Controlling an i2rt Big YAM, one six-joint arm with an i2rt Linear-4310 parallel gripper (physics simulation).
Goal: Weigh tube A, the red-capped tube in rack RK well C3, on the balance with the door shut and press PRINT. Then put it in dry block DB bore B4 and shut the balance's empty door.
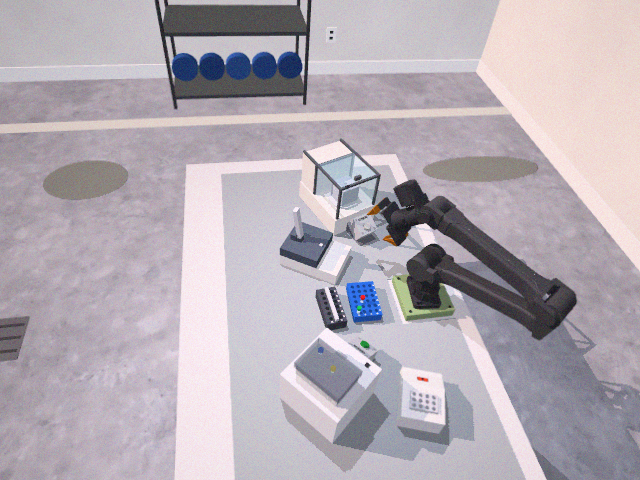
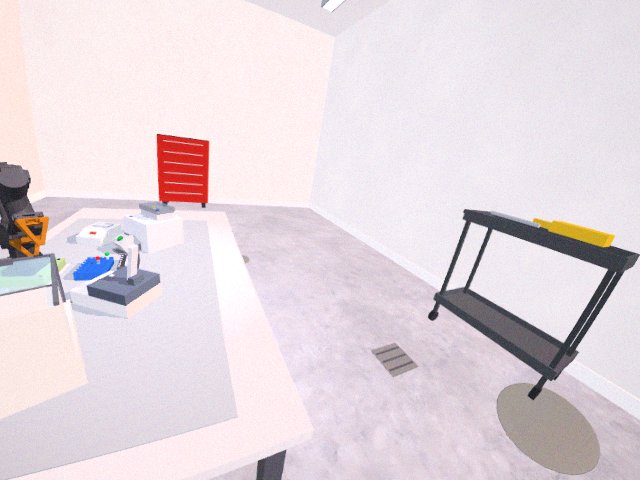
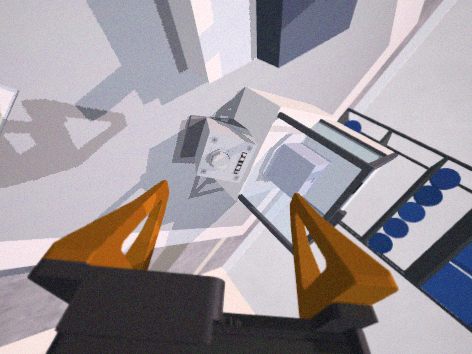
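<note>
The red-capped tube stands in the blue rack; its well label is unreadable. The glass-sided balance stands at the table's far end. Its door position is unclear. A small grey panel with a round button stands beside it. The white block with a grid of bores stands near the front right. My gripper is open and empty, raised near the panel and the balance's front corner.
A dark-topped device with an upright post stands between the balance and the racks. A black rack is left of the blue one. A large white box-shaped device stands at the front. The green arm base is at right.
</note>
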